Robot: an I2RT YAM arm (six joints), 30 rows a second.
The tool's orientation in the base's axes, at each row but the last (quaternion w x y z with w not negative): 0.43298, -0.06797, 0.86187, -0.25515; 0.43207, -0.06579, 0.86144, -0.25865; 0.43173, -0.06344, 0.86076, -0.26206; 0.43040, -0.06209, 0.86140, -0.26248; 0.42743, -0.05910, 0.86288, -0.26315; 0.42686, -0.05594, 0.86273, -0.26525; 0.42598, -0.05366, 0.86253, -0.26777; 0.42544, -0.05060, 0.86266, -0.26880; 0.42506, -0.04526, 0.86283, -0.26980
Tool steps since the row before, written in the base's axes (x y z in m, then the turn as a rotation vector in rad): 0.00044, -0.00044, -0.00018, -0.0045, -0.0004, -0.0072; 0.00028, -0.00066, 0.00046, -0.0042, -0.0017, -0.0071; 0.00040, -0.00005, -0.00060, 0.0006, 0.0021, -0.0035; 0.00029, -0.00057, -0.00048, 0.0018, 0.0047, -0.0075; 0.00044, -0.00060, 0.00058, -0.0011, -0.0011, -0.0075; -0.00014, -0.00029, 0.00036, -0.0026, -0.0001, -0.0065; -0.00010, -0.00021, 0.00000, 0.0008, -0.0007, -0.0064; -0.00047, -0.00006, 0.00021, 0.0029, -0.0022, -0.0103; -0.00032, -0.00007, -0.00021, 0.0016, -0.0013, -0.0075
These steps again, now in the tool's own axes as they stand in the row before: 0.00001, -0.00024, 0.00060, 0.0080, 0.0028, 0.0002; -0.00028, -0.00077, 0.00025, 0.0082, 0.0016, 0.0009; 0.00020, 0.00031, 0.00062, 0.0014, 0.0036, 0.0013; 0.00035, -0.00021, 0.00069, 0.0026, 0.0080, 0.0032; -0.00049, -0.00075, 0.00029, 0.0063, 0.0027, 0.0033; -0.00007, -0.00045, -0.00017, 0.0063, 0.0029, 0.0013; 0.00013, -0.00019, 0.00001, 0.0042, 0.0028, 0.0041; 0.00017, -0.00022, -0.00044, 0.0061, 0.0038, 0.0082; 0.00037, 0.00000, -0.00011, 0.0047, 0.0029, 0.0055
